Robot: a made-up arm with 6 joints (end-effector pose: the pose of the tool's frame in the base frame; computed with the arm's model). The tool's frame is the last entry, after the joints. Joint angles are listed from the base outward.
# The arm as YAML. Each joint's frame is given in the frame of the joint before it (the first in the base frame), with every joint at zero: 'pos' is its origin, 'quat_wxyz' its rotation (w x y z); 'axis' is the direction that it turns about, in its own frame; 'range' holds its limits. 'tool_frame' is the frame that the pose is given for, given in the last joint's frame.
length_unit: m
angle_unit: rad
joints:
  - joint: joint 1
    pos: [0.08, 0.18, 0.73]
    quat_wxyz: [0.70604, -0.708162, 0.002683, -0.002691]
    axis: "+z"
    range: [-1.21, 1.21]
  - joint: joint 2
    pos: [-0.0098, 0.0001, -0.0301]
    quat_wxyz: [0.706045, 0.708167, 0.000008, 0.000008]
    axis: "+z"
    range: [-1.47, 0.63]
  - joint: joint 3
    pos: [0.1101, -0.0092, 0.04]
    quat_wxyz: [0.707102, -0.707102, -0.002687, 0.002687]
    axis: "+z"
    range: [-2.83, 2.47]
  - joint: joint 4
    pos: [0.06, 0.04, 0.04]
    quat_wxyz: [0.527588, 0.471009, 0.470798, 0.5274]
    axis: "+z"
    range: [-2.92, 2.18]
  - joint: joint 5
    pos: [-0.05, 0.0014, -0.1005]
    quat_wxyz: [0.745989, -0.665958, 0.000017, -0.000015]
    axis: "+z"
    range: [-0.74, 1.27]
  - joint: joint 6
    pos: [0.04, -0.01, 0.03]
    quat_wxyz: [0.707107, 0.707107, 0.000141, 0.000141]
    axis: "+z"
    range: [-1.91, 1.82]
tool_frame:
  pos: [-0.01, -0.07, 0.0]
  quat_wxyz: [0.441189, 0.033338, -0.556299, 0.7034]
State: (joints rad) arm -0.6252 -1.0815 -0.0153 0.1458 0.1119 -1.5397
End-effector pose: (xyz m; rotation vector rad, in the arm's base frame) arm 0.0882 0.0980 0.8388 0.2740 -0.0819 -0.0703
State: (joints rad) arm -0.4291 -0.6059 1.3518 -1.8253 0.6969 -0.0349
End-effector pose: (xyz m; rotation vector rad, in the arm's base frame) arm 0.1220 0.1398 0.8529 0.3250 1.3890 0.0701
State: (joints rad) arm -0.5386 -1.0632 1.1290 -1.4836 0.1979 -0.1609
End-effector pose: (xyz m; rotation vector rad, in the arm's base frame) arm 0.1040 0.0922 0.8339 0.7864 0.7646 0.2266
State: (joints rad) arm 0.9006 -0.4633 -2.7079 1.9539 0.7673 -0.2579
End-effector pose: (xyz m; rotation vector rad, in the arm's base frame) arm 0.2520 0.0661 0.6693 0.9886 0.5347 2.6696
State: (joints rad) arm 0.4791 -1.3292 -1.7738 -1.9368 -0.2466 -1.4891
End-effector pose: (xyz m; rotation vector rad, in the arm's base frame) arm 0.1979 -0.0424 0.6908 2.1809 -0.8636 1.9498
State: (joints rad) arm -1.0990 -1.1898 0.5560 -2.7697 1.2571 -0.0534
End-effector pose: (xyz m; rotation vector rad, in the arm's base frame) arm 0.0785 0.1547 0.7903 0.0820 0.3862 -1.2970
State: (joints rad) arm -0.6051 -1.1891 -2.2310 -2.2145 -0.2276 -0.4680
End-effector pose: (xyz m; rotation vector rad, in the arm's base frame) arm 0.1623 0.0181 0.8348 -1.2457 -0.2282 -2.3767
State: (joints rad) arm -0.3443 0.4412 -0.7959 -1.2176 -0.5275 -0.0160
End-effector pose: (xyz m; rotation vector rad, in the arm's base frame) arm 0.1213 0.2190 0.7761 -1.0033 -0.9105 1.5500
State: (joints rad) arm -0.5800 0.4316 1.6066 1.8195 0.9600 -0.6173
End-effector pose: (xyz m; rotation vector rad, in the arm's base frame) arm 0.0711 0.1483 0.8051 2.8408 0.8311 -0.0665
